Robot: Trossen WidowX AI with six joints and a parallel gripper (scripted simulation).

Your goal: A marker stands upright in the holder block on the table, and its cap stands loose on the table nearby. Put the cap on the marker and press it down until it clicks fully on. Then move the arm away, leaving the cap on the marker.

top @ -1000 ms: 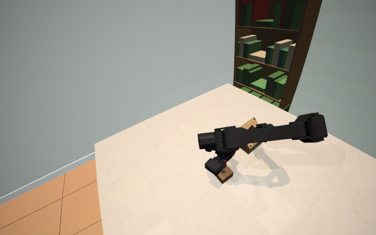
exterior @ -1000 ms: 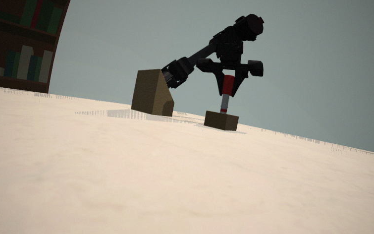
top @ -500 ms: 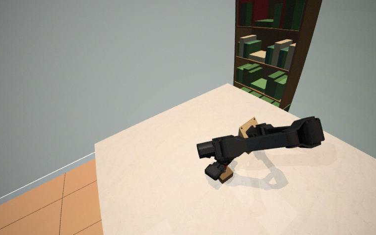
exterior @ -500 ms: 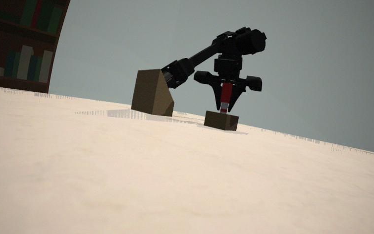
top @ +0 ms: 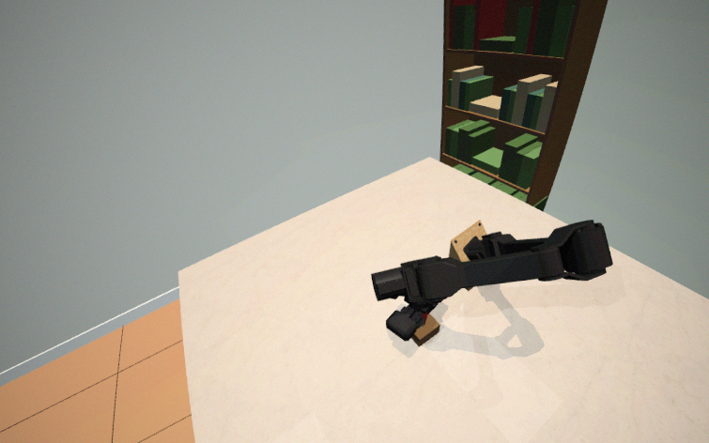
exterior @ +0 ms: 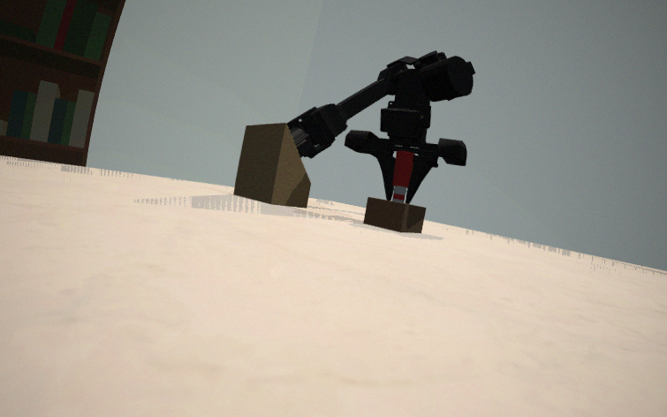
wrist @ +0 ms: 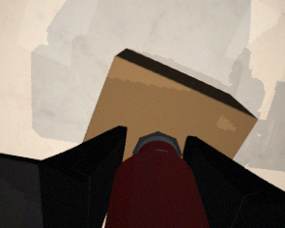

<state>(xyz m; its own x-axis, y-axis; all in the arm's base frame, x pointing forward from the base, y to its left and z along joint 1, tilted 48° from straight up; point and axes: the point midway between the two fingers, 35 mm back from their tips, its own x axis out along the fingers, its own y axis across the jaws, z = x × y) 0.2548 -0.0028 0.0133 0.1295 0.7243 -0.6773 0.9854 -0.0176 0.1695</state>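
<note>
Now: the red cap 10 mm to the left of my gripper tip and 50 mm above it. Also, from my gripper tip: brown holder block 10 mm to the left, 20 mm below.
</note>
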